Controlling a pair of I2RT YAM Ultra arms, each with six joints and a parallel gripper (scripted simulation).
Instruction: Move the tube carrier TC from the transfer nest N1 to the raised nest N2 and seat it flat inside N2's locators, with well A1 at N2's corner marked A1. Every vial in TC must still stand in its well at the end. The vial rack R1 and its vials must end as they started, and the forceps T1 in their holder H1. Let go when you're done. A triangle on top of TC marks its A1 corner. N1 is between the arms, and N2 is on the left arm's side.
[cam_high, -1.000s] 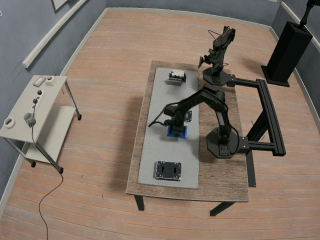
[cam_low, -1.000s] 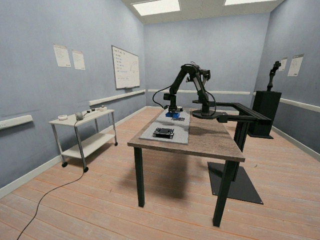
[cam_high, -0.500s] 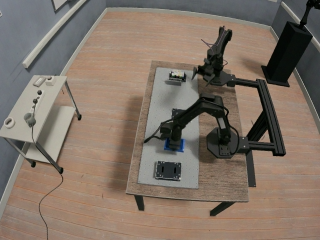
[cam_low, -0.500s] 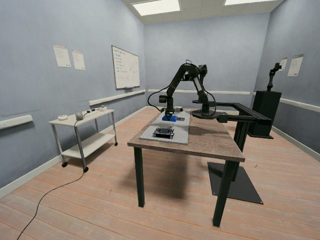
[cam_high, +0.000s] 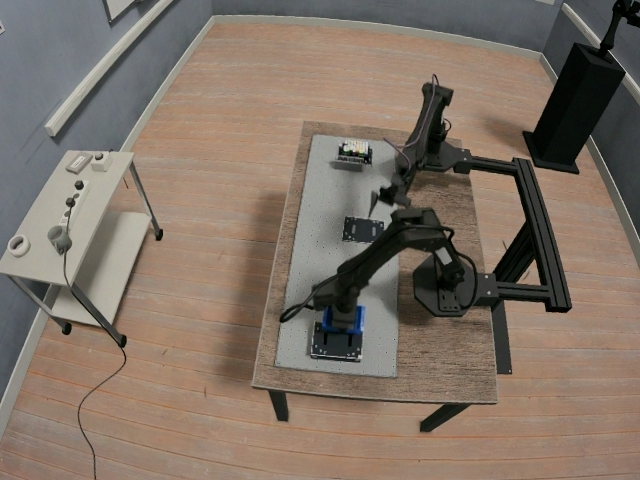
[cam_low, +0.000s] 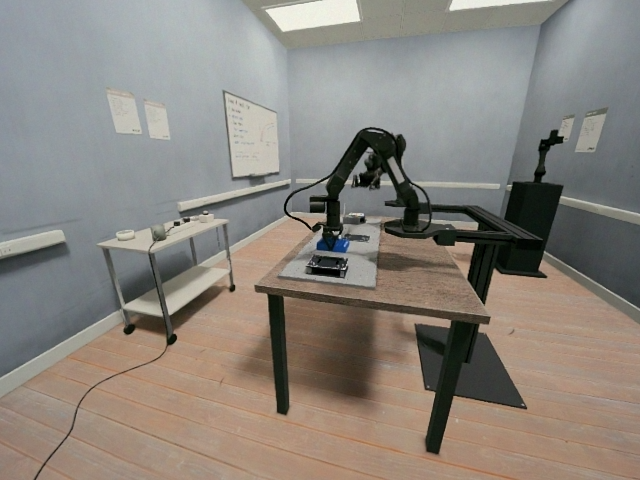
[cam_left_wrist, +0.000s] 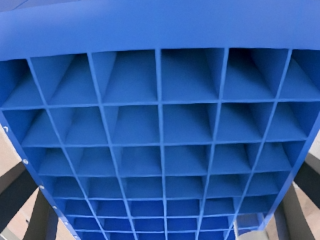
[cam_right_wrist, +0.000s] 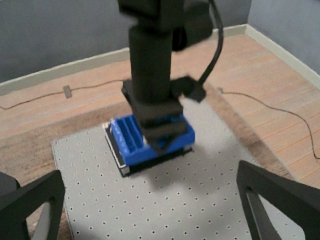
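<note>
Now: left hand 1 cm short of the black raised nest N2, 5 cm to the right of it and 6 cm above it. Also, from my left hand: black transfer nest N1: 6 cm behind, 43 cm to the right, 10 cm below; then blue tube carrier TC: right at my left hand; then white vial: 2 cm behind, 3 cm to the right, 2 cm above.
</note>
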